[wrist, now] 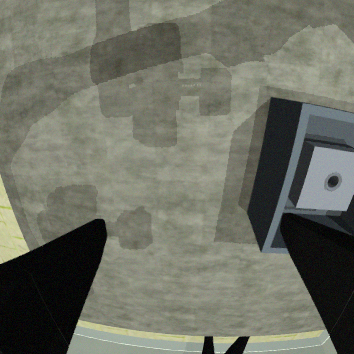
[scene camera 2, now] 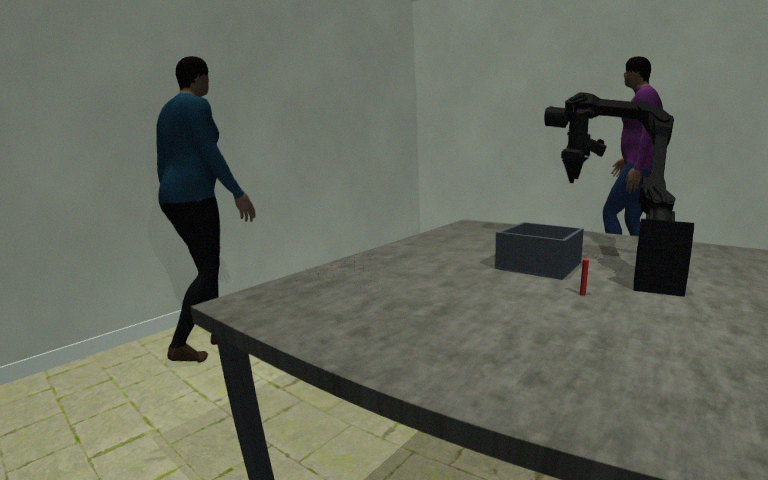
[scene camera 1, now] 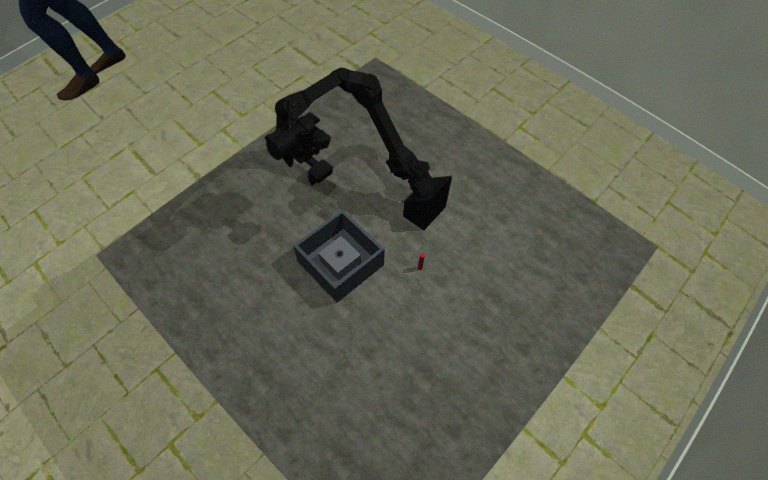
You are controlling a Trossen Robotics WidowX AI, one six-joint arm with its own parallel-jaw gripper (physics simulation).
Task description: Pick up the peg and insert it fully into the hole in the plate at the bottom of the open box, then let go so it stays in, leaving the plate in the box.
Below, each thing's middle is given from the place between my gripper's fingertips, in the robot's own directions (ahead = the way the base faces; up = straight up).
The dark blue-grey box (scene camera 2: 550, 251) is 190 mm to the left of my hand, 170 mm below it and 70 mm ahead of it. Round my hand: light grey plate (scene camera 1: 339, 257) (190 mm to the left, 190 mm below, 70 mm ahead).
